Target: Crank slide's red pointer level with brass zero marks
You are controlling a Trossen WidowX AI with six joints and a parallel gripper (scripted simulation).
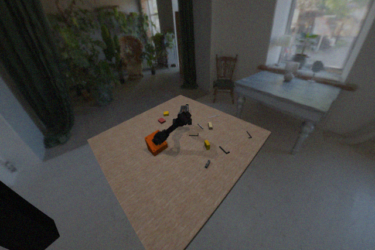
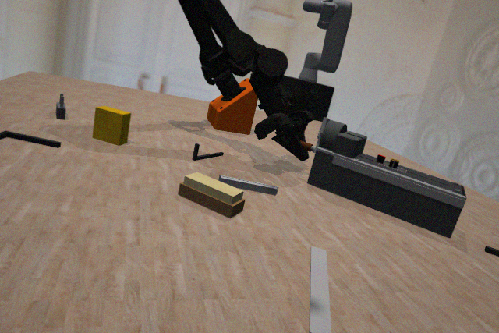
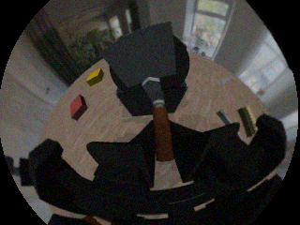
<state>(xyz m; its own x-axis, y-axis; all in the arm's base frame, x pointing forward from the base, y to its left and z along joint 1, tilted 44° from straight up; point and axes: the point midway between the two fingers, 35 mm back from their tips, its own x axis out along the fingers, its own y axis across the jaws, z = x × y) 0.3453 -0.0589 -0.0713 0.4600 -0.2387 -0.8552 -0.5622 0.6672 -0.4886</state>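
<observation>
Right now my gripper tip is 30 mm below the brown crank handle, 20 mm past it and 10 mm to the left of it. The rest, counted from my gripper tip: red pointer: 110 mm ahead, 80 mm to the left, 50 mm above; then red block: 250 mm to the left, 70 mm behind, 20 mm below; then grey bar: 160 mm to the right, 80 mm ahead, 30 mm below.
</observation>
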